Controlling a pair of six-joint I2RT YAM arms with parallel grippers.
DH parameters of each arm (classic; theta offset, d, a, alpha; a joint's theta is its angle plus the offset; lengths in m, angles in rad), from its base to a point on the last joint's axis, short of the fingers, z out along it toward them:
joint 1: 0 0.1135 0.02 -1.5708
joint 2: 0 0 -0.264 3.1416
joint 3: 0.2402 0 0.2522 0
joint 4: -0.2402 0 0.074 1.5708
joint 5: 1.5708 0 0 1.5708
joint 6: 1.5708 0.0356 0 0
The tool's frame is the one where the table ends.
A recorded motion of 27 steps. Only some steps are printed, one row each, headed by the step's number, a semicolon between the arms.
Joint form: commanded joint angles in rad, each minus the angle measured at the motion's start. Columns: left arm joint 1, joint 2, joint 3, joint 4, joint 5, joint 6; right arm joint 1, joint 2, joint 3, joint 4, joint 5, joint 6.
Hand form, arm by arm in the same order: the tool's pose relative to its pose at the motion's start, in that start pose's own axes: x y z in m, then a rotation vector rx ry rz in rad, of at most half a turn. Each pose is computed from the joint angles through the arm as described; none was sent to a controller.
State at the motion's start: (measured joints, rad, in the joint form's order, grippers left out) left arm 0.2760 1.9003 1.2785 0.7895 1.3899 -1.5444; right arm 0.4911 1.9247 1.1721 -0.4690 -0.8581 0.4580
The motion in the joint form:
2: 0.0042 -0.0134 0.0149 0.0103 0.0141 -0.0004; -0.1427 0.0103 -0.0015 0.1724 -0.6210 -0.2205
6: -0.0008 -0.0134 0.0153 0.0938 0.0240 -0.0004; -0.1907 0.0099 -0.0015 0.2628 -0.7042 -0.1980
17: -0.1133 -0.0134 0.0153 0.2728 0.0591 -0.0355; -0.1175 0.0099 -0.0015 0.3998 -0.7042 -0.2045
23: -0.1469 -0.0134 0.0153 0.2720 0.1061 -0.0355; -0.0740 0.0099 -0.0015 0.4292 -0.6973 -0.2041
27: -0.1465 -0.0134 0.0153 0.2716 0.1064 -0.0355; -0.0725 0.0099 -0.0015 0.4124 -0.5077 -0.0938
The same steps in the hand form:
2: -0.0007 -0.0109 -0.0016 0.0062 0.0098 0.0378; -0.0192 -0.0087 -0.0447 -0.5910 0.0171 -0.3120
6: 0.0005 -0.0176 0.0003 0.0214 0.0242 0.1203; -0.0273 -0.0141 -0.0618 -0.6637 -0.0207 -0.3679
17: 0.0188 -0.0328 0.0434 0.0820 0.1658 0.2572; -0.0287 0.0082 -0.0435 -0.6809 -0.0001 -0.5294
23: 0.0257 -0.0329 0.0558 0.0862 0.2444 0.2570; -0.0256 0.0193 -0.0314 -0.6860 0.0275 -0.5704
27: 0.0256 -0.0328 0.0557 0.0859 0.2443 0.2567; -0.0292 0.0152 -0.0274 -0.5196 -0.0311 -0.4265

